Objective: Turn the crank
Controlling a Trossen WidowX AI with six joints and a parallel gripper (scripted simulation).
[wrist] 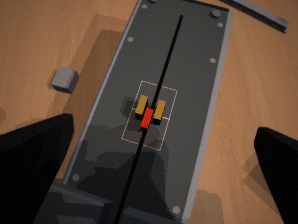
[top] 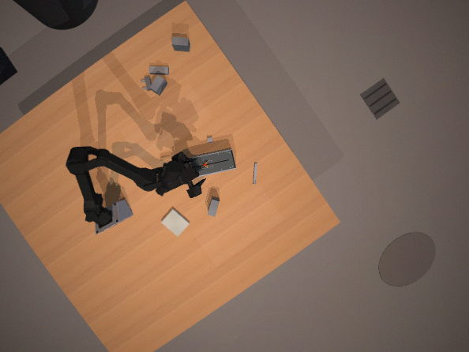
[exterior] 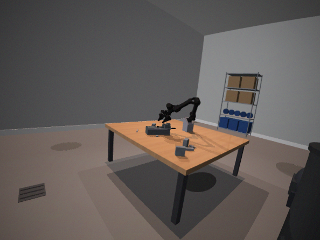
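The red pointer lies 5 cm below my gripper tip, 2 cm ahead of it and 1 cm to the left of it. From my gripper tip the other things lie so: small grey cube (12 cm below, 10 cm to the left, 9 cm ahead); thin grey bar (20 cm ahead, 14 cm to the right, 13 cm below); dark crank handle (14 cm behind, 8 cm to the left, 6 cm below).
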